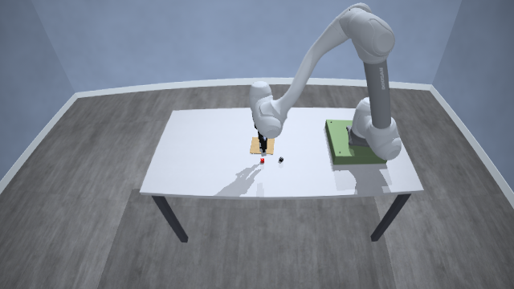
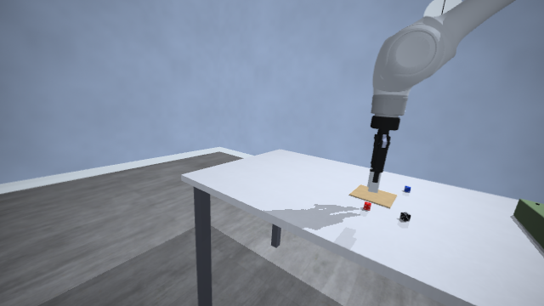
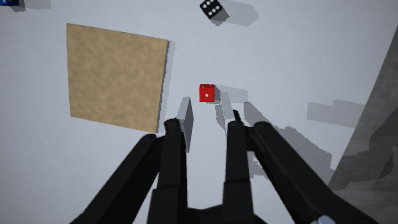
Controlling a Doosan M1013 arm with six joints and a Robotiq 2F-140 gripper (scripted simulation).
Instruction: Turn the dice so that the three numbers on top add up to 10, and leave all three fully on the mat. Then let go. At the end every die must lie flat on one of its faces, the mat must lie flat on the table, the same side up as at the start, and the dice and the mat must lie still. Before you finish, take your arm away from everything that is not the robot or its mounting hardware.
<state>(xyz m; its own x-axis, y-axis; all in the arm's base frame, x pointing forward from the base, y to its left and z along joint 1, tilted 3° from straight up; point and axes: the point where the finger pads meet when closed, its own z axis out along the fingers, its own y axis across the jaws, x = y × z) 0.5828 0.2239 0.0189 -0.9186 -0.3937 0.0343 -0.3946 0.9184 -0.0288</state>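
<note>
The red die lies 90 mm below my hand. The rest, counted from my hand: black die: 100 mm behind, 20 mm to the right, 90 mm below; blue die: 50 mm behind, 290 mm to the right, 90 mm below; tan mat: 30 mm ahead, 130 mm to the right, 100 mm below.
</note>
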